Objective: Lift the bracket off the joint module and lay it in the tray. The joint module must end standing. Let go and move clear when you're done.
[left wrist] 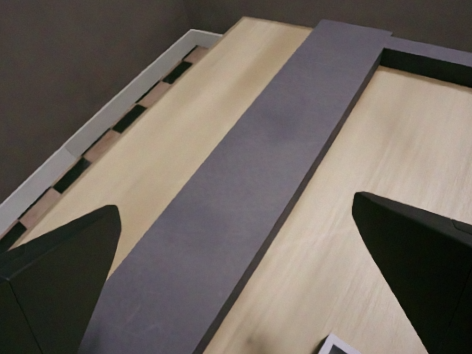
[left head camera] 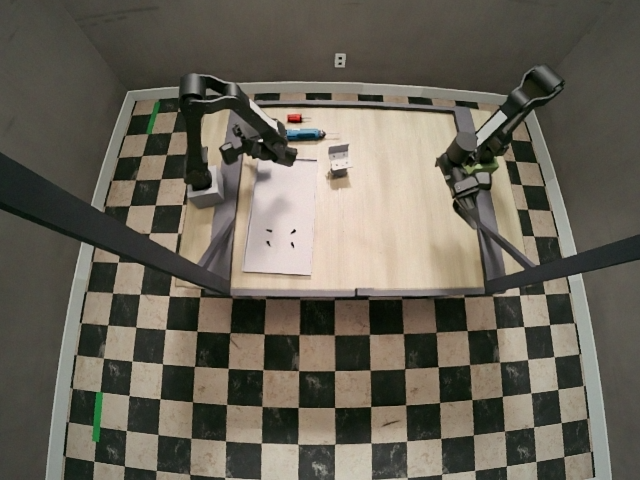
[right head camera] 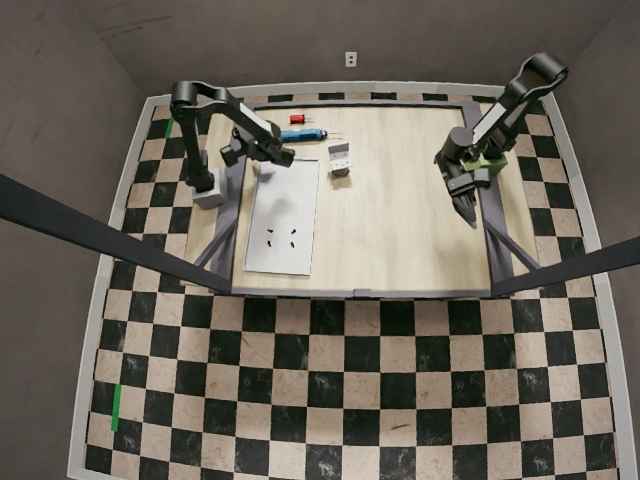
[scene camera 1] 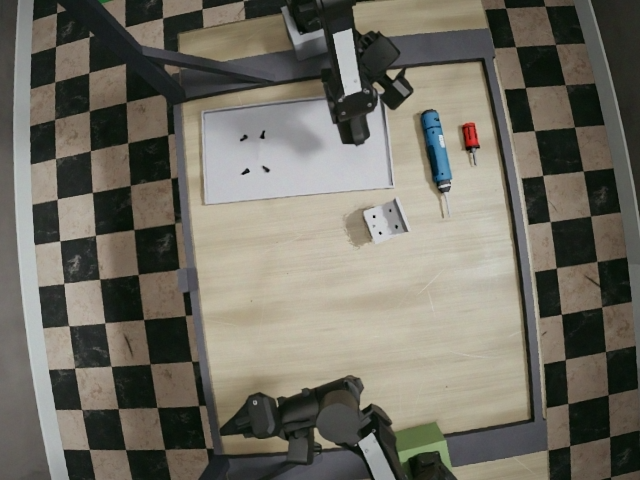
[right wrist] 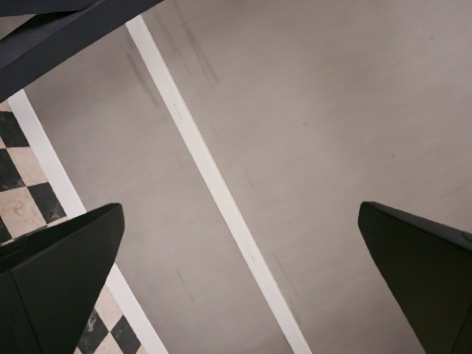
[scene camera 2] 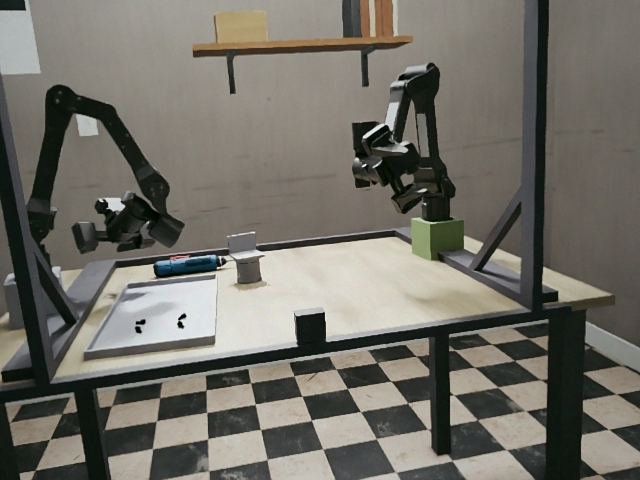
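The pale L-shaped bracket (left head camera: 339, 149) (right head camera: 339, 148) (scene camera 1: 382, 220) (scene camera 2: 241, 242) rests on the joint module (left head camera: 339, 173) (right head camera: 340, 173) (scene camera 2: 249, 271), one plate flat and one upright. The grey, round joint module stands on the table; the bracket hides it in scene camera 1. The shallow pale tray (left head camera: 281, 196) (right head camera: 284, 186) (scene camera 1: 310, 180) (scene camera 2: 191, 297) lies left of the module in the head views. My left gripper (left wrist: 238, 209) is open and empty, above the table's left side near the tray's far end. My right gripper (left head camera: 473, 223) (right head camera: 474, 225) (right wrist: 243, 214) is open and empty above the table's right edge.
Several black screws (left head camera: 293, 231) (right head camera: 293, 231) (scene camera 1: 265, 168) lie in the tray's near half. A blue driver (left head camera: 305, 134) (scene camera 1: 436, 149) (scene camera 2: 186, 265) and a red tool (left head camera: 294, 118) (scene camera 1: 470, 135) lie behind the tray. A green block (scene camera 2: 437, 237) is under the right arm.
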